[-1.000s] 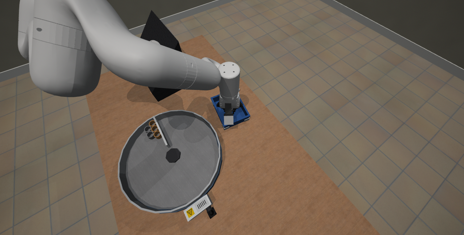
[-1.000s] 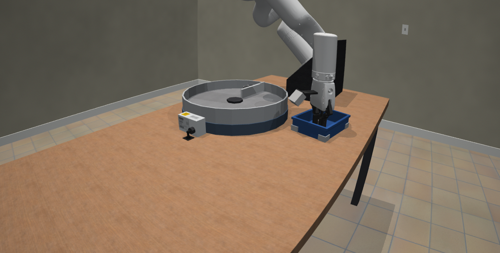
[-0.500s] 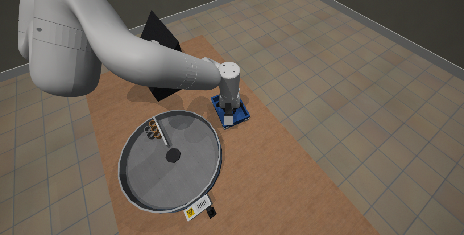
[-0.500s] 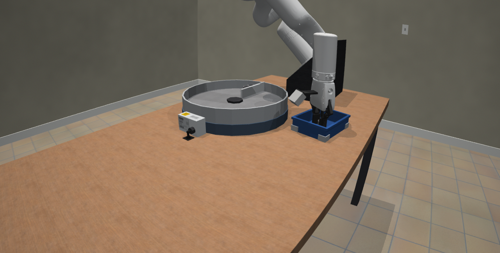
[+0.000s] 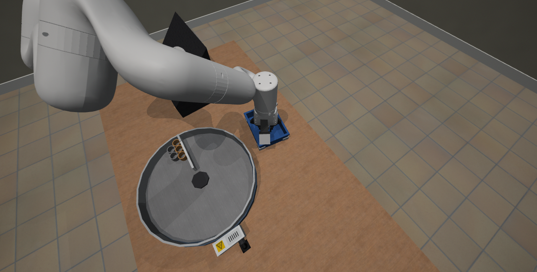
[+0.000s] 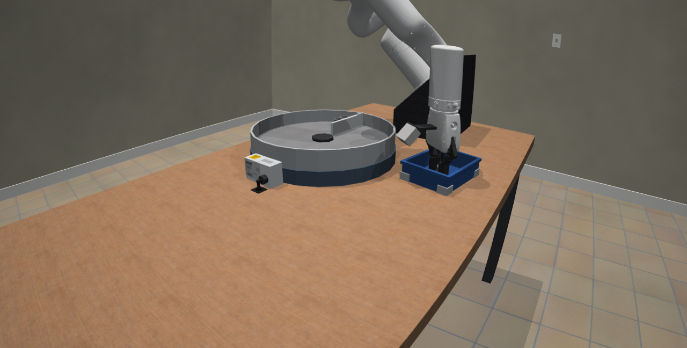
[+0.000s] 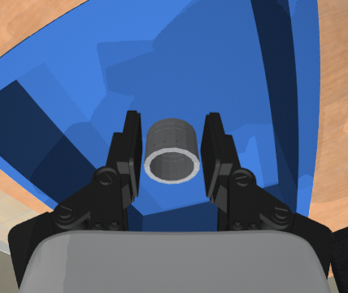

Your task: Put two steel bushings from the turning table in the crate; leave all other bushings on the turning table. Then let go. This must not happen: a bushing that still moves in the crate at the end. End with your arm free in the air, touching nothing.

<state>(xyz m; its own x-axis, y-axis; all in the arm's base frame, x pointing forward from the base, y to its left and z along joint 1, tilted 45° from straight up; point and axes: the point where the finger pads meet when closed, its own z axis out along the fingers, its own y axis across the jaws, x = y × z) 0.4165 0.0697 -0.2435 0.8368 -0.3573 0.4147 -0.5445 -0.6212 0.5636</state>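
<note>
Now: the blue crate 1 cm behind my hand, 1 cm to the left of it and 1 cm below it. Round my hand: grey turning table 7 cm ahead, 34 cm to the right, 2 cm above.
</note>
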